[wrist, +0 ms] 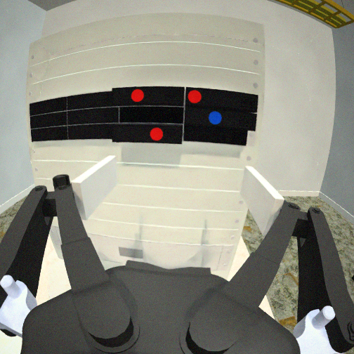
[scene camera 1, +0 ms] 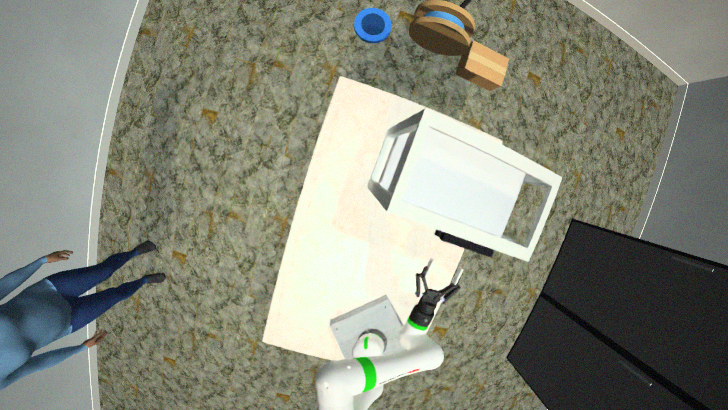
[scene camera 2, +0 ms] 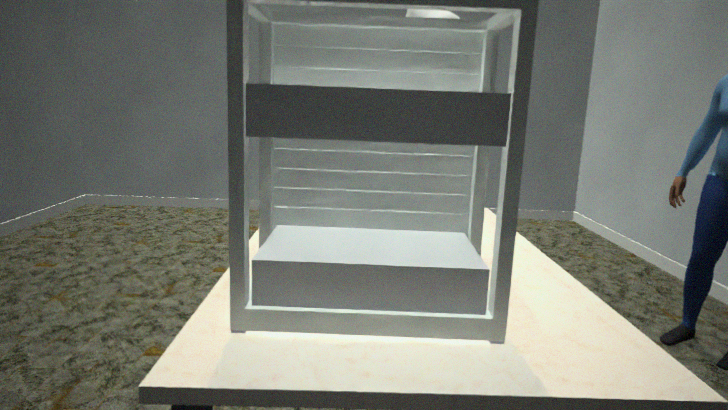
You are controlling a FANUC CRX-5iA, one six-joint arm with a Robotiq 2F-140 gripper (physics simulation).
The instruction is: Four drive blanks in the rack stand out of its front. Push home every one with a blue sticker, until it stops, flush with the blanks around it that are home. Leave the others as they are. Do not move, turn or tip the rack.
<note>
In view: the gripper [scene camera 1: 447,263] and a rack [scene camera 2: 372,184].
The rack shows as well in the wrist view [wrist: 119,86] and in scene camera 1 [scene camera 1: 444,175]. The gripper also shows in the wrist view [wrist: 179,174].
</note>
